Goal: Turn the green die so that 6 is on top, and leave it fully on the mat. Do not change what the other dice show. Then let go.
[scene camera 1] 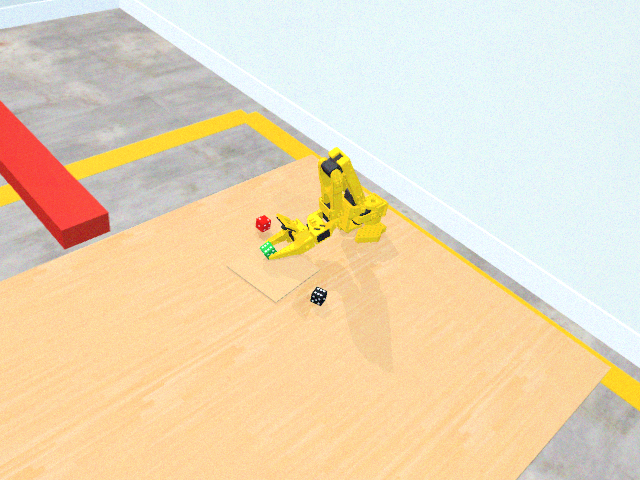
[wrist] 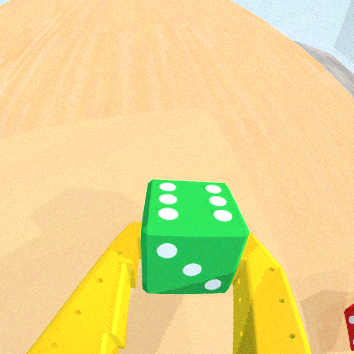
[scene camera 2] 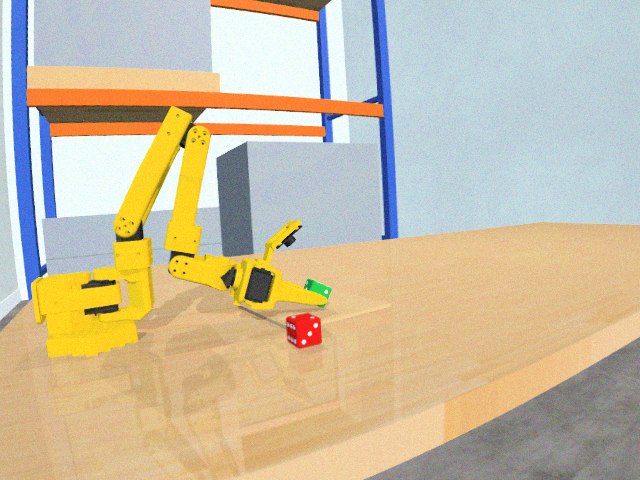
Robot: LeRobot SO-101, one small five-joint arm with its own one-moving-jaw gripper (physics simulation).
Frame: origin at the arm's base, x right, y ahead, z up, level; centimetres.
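Where they show: hand, tool point: [scene camera 1: 270, 256] [wrist: 145, 236] [scene camera 2: 314, 296]; arm's base, link origin: [scene camera 1: 354, 231] [scene camera 2: 112, 336].
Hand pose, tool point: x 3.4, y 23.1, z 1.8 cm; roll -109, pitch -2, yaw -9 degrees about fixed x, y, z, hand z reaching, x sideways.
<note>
Things, the pixels of their centre, and the offset from my tool point.
- green die, body centre: [wrist: 187, 236] [scene camera 2: 315, 292] [scene camera 1: 268, 250] dx +1.2, dy -0.4, dz +0.7 cm
- thin wooden mat, body centre: [wrist: 98, 243] [scene camera 2: 311, 305] [scene camera 1: 273, 267] dx -1.8, dy +0.4, dz -1.6 cm
- red die, body centre: [scene camera 2: 303, 330] [scene camera 1: 263, 223] dx +9.6, dy -6.1, dz -0.6 cm
- black die, body centre: [scene camera 1: 318, 296] dx -14.0, dy -0.9, dz -0.6 cm
The green die [scene camera 1: 267, 250] [scene camera 2: 317, 290] [wrist: 195, 235] is held between the jaw tips, tilted, near the mat's edge on the red die's side. It looks slightly raised; the gap below it is hard to judge. In the wrist view its 6 face is uppermost and a 3 face points towards the camera. My gripper [scene camera 1: 270, 249] [scene camera 2: 321, 297] [wrist: 192, 245] is shut on it, with the jaws nearly level and sloping slightly down. The thin wooden mat [scene camera 1: 278, 287] [scene camera 2: 364, 307] [wrist: 100, 150] lies below and beyond the tips.
The red die [scene camera 1: 263, 223] [scene camera 2: 303, 330] [wrist: 350, 327] stands on the table off the mat, beside the gripper. The black die [scene camera 1: 318, 296] stands off the mat on the other side. It does not show in scene camera 2. The arm's base [scene camera 1: 369, 233] [scene camera 2: 92, 335] stands behind the gripper.
</note>
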